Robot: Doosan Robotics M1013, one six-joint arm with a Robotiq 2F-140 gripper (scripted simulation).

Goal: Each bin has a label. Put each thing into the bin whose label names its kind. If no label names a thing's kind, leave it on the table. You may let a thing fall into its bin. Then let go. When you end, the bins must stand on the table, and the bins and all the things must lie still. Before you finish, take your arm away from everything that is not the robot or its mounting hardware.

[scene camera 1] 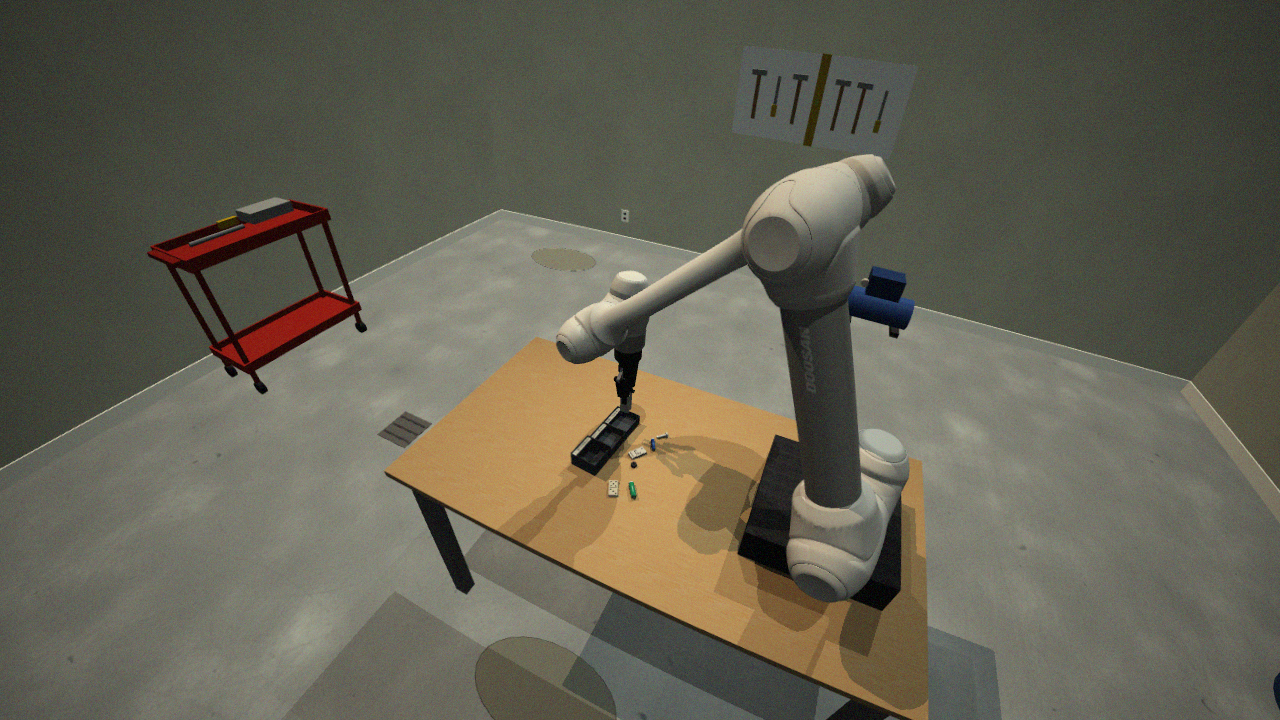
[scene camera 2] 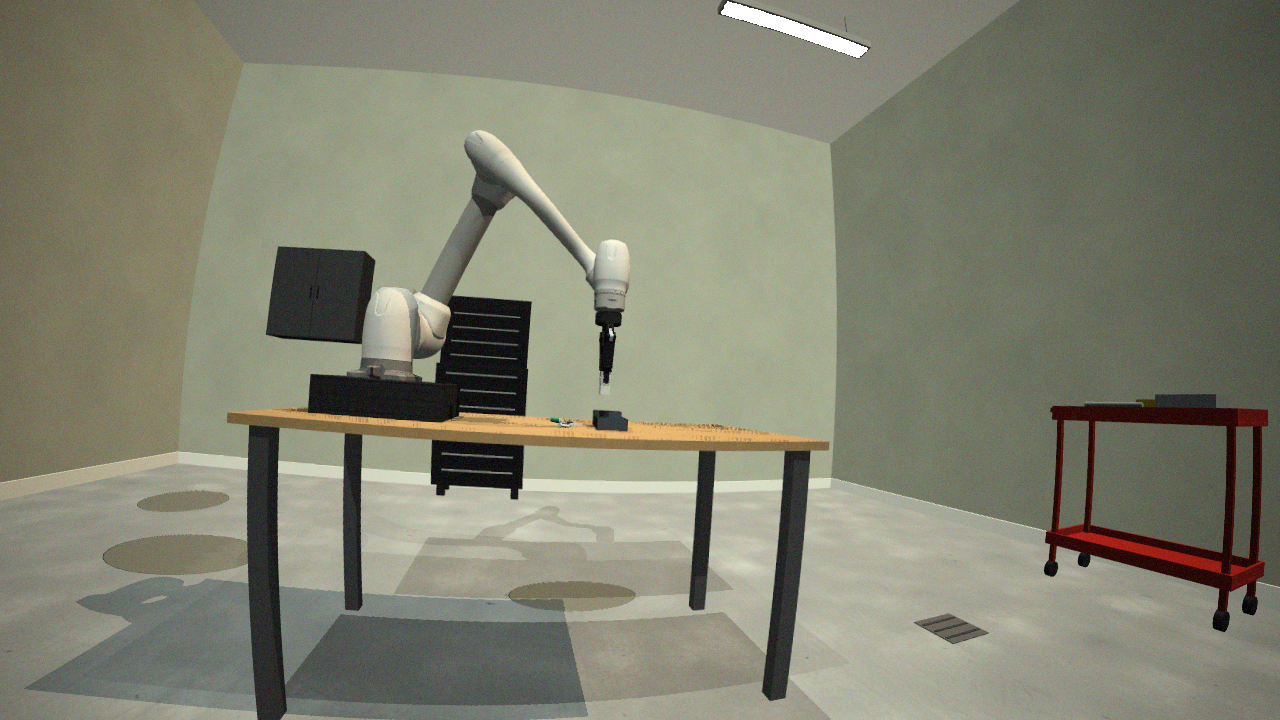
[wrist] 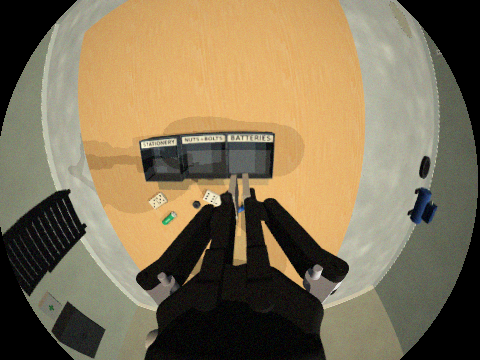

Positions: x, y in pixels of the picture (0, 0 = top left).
Labels:
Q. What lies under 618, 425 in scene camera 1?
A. A black bin row.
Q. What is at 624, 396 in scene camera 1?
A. My gripper.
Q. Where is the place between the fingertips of my gripper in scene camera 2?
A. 604, 394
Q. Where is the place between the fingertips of my gripper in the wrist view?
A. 240, 183

